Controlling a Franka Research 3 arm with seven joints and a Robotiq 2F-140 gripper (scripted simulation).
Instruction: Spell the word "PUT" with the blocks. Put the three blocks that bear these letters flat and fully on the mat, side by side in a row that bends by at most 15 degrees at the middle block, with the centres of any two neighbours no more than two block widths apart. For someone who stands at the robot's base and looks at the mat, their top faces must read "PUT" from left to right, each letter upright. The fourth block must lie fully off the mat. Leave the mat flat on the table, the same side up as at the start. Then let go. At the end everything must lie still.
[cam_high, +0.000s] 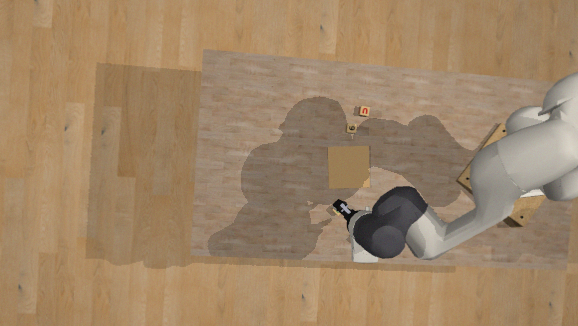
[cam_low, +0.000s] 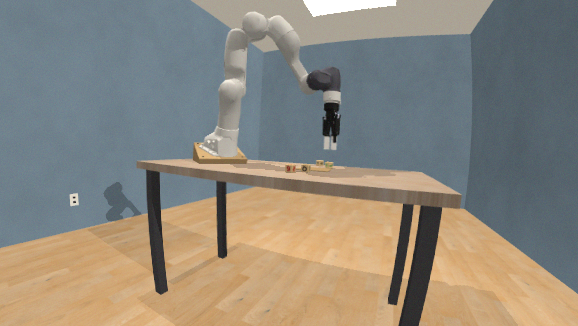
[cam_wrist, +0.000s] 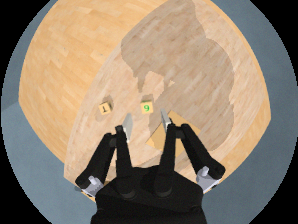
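My hand is 11 cm above the green P block. Round my hand: T block: 7 cm behind, 9 cm to the left, 11 cm below; block marked 6: 3 cm behind, 27 cm to the right, 11 cm below; tan mat: 3 cm behind, 14 cm to the right, 12 cm below.
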